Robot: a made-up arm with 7 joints. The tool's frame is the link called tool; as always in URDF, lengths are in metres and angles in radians. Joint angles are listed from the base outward.
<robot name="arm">
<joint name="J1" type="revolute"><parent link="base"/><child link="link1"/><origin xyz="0 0 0" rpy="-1.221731 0 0"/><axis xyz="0 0 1"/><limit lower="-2.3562" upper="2.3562"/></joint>
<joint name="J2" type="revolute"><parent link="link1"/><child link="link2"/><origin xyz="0 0 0" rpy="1.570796 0 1.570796"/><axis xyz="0 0 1"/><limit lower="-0.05" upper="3.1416"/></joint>
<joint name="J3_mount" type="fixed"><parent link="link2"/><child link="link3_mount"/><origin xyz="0 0 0"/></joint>
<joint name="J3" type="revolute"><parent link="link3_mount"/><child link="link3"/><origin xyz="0 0 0" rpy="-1.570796 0 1.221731"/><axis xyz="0 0 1"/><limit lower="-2.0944" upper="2.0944"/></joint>
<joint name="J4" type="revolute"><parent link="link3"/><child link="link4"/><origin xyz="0 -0.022 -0.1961" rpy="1.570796 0 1.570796"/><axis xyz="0 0 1"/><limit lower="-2.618" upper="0.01"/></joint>
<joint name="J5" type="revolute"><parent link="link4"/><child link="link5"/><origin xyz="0.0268 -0.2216 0" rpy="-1.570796 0 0"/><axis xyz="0 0 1"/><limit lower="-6.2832" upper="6.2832"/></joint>
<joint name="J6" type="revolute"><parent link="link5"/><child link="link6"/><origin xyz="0 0 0" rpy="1.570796 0 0"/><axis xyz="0 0 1"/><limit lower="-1.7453" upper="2.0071"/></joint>
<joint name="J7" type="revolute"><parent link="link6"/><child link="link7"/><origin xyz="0 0 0" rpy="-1.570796 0 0"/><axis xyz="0 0 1"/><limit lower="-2.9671" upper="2.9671"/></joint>
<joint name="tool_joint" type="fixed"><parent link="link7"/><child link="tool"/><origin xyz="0 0 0" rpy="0 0 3.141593"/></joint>
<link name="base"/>
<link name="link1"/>
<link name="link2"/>
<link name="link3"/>
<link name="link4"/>
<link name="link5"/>
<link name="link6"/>
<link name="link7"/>
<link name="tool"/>
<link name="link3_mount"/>
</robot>
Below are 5 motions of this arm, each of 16 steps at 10 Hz.
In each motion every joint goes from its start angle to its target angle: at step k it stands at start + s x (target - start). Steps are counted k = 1, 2, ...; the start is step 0. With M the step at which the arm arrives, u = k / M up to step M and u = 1 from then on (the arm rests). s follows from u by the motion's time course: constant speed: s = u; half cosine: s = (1 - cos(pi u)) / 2; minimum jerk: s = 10 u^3 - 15 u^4 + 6 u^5.
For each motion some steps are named. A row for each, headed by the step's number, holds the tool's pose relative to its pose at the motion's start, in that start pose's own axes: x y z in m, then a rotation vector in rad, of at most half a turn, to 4 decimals.
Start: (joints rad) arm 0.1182 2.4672 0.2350 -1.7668 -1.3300 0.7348 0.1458
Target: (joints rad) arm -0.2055 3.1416 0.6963 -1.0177 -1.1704 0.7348 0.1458
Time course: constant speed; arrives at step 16
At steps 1, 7, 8, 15, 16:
1: -0.0176 -0.0024 -0.0129 0.0073 0.0474 -0.0547
7: -0.1359 0.0153 -0.0758 0.0616 0.3683 -0.3323
8: -0.1564 0.0234 -0.0831 0.0728 0.4263 -0.3696
15: -0.2892 0.1130 -0.1029 0.1763 0.8495 -0.5521
16: -0.3053 0.1292 -0.1012 0.1949 0.9103 -0.5666

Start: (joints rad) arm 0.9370 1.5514 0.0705 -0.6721 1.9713 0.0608 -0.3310
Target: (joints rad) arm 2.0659 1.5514 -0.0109 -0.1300 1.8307 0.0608 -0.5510
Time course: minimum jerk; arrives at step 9
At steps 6, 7, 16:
6: 0.0286 0.1861 0.1250 0.7574 0.4766 -1.0398
7: 0.0565 0.1983 0.1500 0.8710 0.5510 -1.2314
16: 0.0742 0.2018 0.1633 0.9342 0.5923 -1.3429

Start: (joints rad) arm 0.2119 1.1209 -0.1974 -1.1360 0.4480 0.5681 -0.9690
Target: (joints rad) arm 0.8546 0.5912 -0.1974 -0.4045 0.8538 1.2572 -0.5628
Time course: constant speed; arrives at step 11
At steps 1, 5, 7, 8, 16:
1: -0.0084 -0.0351 -0.0095 -0.1722 0.0657 0.0881
5: -0.0449 -0.1852 -0.0054 -0.8380 0.4214 0.4075
7: -0.0629 -0.2589 0.0235 -1.1509 0.6537 0.5437
8: -0.0712 -0.2935 0.0445 -1.3009 0.7832 0.6046
16: -0.0911 -0.3822 0.1308 -1.7188 1.2245 0.7532

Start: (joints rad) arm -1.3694 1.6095 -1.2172 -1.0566 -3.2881 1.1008 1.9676
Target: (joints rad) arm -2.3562 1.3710 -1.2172 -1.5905 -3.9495 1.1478 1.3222
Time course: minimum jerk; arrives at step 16
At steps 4, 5, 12, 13, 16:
4: -0.0269 0.0153 -0.0198 0.0751 -0.0158 -0.1845
5: -0.0469 0.0293 -0.0327 0.1261 -0.0250 -0.3266
12: -0.1836 0.2479 -0.0763 0.3792 -0.0593 -1.8358
13: -0.1870 0.2683 -0.0744 0.3789 -0.0624 -1.9604
16: -0.1890 0.2866 -0.0722 0.3758 -0.0658 -2.0720

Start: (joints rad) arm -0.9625 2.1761 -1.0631 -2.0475 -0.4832 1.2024 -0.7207
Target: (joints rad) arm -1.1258 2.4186 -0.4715 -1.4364 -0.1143 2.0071 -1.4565
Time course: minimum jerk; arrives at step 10
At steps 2, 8, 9, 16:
2: -0.0099 -0.0021 -0.0111 -0.0680 0.0825 -0.0335
8: -0.2293 -0.0593 -0.0848 -1.4777 0.7373 -0.0759
9: -0.2428 -0.0639 -0.0825 -1.5633 0.7281 -0.0442
16: -0.2451 -0.0647 -0.0820 -1.5780 0.7259 -0.0383

